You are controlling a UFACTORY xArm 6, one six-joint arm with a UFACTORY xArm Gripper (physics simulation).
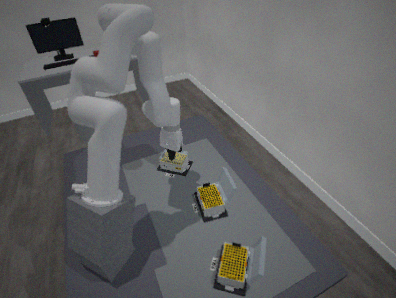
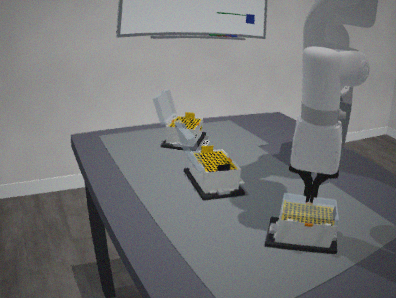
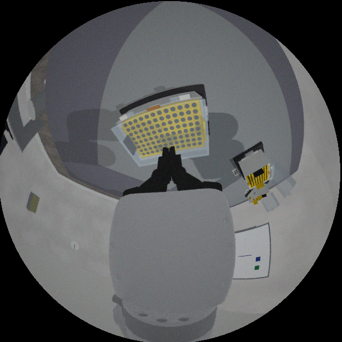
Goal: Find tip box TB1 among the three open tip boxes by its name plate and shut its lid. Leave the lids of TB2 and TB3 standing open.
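Frame: origin at the arm's base, x left, y down, z back, level; centimetres.
Seen in the pictures: gripper, fingertip midpoint: (image 1: 171, 158) (image 2: 309, 199); arm's base, origin of the base link: (image 1: 102, 196).
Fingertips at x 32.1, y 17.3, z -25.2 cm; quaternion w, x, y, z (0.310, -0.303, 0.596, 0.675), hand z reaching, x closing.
Note:
Pixels of each thing's top centre, then the offset from my fingertips to it. Level surfaces: height alone.
- middle tip box, middle of its top: (image 2: 219, 157) (image 1: 207, 195) dx -25.3, dy +1.1, dz -11.2 cm
- third tip box, middle of its top: (image 2: 185, 117) (image 1: 234, 259) dx -53.8, dy +0.2, dz -12.7 cm
- grey mat, its level: dy +7.7 cm
- dark table, its level: dy +8.0 cm
A tip box (image 1: 169, 167) (image 2: 306, 236) (image 3: 167, 122) with yellow tips has its clear lid down over it. Its name plate (image 1: 170, 175) is too blurred to read surely. My gripper (image 1: 172, 158) (image 2: 310, 201) (image 3: 170, 154) is shut and empty, its fingertips at the top of this lid, touching or just above it. The middle tip box (image 1: 211, 197) (image 2: 217, 181) has its clear lid (image 1: 229, 178) (image 2: 186, 134) standing open. The third tip box (image 1: 233, 265) (image 2: 187, 122) also has its lid (image 1: 262, 255) (image 2: 165, 106) standing open. Their plates (image 1: 195, 207) (image 1: 213, 264) are blurred.
The boxes sit on black bases on a grey mat (image 1: 185, 250) (image 2: 150, 160) on the dark table (image 2: 90, 150). The arm's pedestal (image 1: 100, 240) stands beside the mat. A desk with a monitor (image 1: 56, 36) is behind the arm. A whiteboard (image 2: 190, 17) (image 3: 252, 245) hangs on the wall.

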